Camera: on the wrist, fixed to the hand. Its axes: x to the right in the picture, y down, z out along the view.
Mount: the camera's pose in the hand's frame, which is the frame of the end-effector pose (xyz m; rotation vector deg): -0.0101 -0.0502 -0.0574 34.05 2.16 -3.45
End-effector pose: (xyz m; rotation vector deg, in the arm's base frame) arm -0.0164 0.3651 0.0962 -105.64 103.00 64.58
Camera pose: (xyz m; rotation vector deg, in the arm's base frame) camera 0.0497 0.3387 0.1254 -88.61 104.42 26.22
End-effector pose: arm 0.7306 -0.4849 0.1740 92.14 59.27 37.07
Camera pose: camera 0.6634 -0.4632 0.1435 118.31 79.22 19.51
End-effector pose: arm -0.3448 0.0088 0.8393 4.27 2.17 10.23
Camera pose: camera -0.3484 -0.0382 0.7785 37.93 7.45 5.94
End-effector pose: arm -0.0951 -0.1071 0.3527 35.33 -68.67 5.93
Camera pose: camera -0.0312 -0.1178 0.3113 66.62 -63.58 24.54
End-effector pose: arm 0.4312 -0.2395 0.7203 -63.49 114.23 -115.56
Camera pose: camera 0.4280 -0.1794 0.7682 -56.95 70.52 -139.21
